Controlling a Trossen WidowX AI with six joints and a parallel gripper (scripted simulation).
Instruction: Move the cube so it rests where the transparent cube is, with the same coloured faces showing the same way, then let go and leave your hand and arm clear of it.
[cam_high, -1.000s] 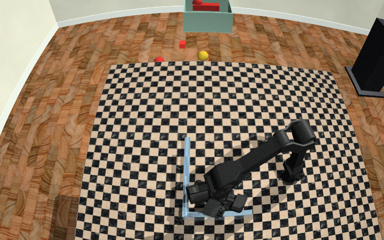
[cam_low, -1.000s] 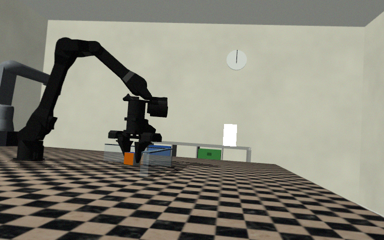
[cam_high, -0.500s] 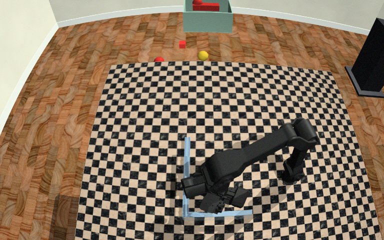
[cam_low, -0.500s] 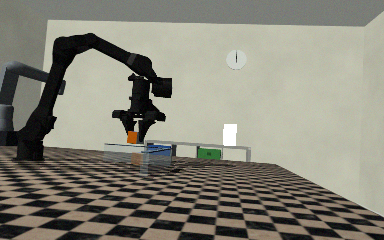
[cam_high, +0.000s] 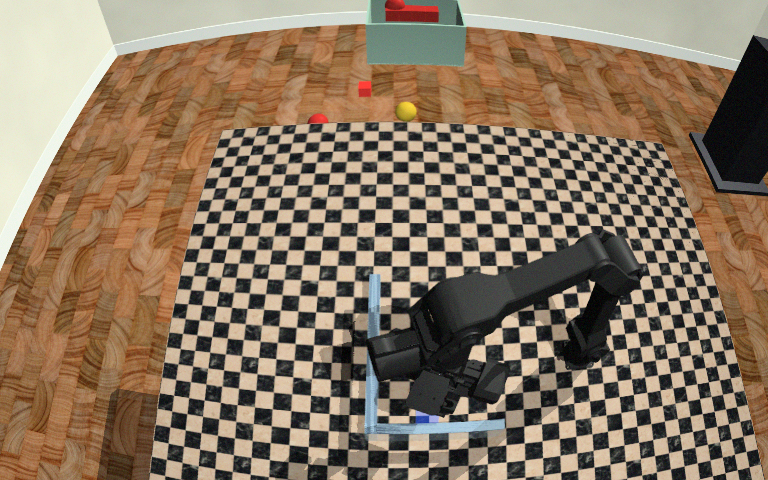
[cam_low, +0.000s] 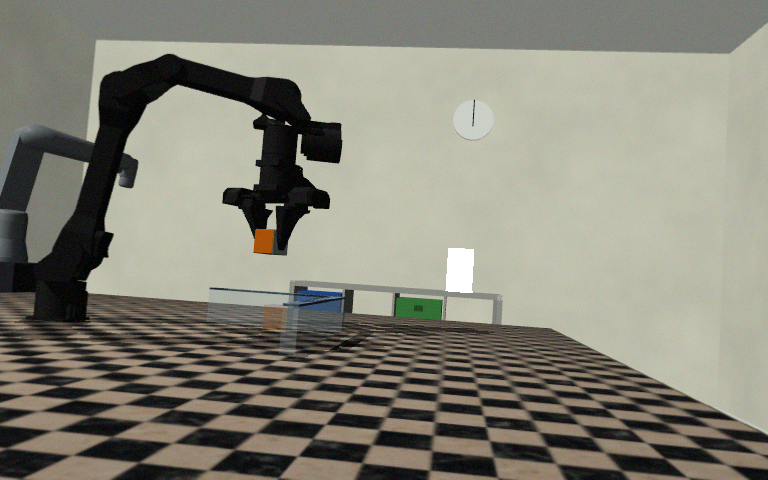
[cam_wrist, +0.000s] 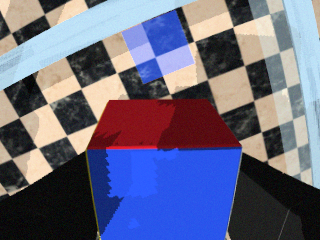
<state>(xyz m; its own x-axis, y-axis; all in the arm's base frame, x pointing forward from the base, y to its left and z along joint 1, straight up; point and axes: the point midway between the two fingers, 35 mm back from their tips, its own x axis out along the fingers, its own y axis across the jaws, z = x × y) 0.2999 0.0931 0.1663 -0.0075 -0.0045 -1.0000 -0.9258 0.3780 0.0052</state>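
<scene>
Right now the transparent cube is 10 mm ahead of my hand, 30 mm to the left of it and 150 mm below it.
</scene>
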